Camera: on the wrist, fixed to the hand. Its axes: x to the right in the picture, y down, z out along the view.
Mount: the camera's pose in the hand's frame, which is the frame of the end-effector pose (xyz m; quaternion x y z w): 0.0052 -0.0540 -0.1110 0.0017 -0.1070 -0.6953 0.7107
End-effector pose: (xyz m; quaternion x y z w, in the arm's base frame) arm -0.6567 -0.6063 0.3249 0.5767 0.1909 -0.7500 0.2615
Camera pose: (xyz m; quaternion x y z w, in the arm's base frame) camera -0.6059 -0.4992 0.2900 -0.1973 -0.5074 0.7769 0.3162
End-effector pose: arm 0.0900 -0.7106 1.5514 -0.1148 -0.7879 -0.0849 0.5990
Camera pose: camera 0.1760 -0.7921 1.5864 0.4582 -0.7040 -0.4632 0.2826
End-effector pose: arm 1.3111 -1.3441 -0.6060 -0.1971 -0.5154 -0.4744 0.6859
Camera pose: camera 1.3228 -1.4562 -0.6566 0.1687 -0.5775 -0.7921 0.1028
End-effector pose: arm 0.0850 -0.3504 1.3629 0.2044 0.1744 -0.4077 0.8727
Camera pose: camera 0.0306 -0.3299 1.2539 -0.0181 0.1720 -0.9187 0.3551
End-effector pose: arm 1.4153 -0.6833 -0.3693 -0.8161 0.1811 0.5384 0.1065
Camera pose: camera 1.5326 -0.6759 -0.3311 -0.6481 -0.4492 0.3956 0.4708
